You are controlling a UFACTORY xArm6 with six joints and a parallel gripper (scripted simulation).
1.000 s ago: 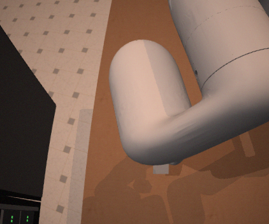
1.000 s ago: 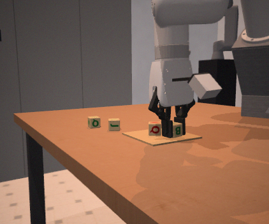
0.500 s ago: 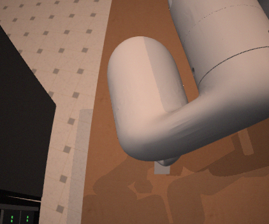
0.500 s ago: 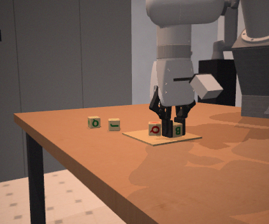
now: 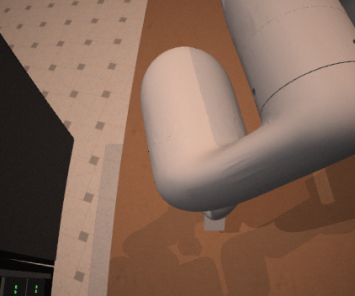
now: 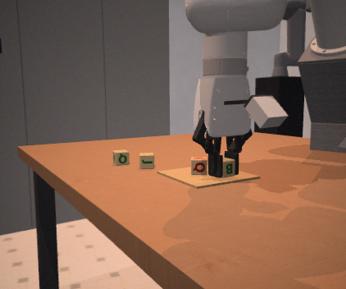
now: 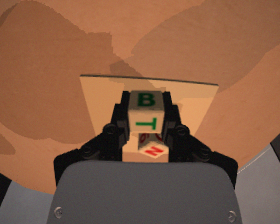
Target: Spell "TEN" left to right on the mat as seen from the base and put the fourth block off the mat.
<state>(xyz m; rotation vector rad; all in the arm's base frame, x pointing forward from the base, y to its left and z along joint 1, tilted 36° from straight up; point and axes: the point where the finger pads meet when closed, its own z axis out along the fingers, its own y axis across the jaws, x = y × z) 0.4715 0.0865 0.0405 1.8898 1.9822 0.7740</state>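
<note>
The T block lies 1 cm below my hand. Round my hand: tan mat: 5 cm to the right, 3 cm below, 1 cm ahead; X block: 17 cm to the right, 7 cm ahead, 2 cm below; E block: 24 cm to the right, 11 cm ahead, 2 cm below.
</note>
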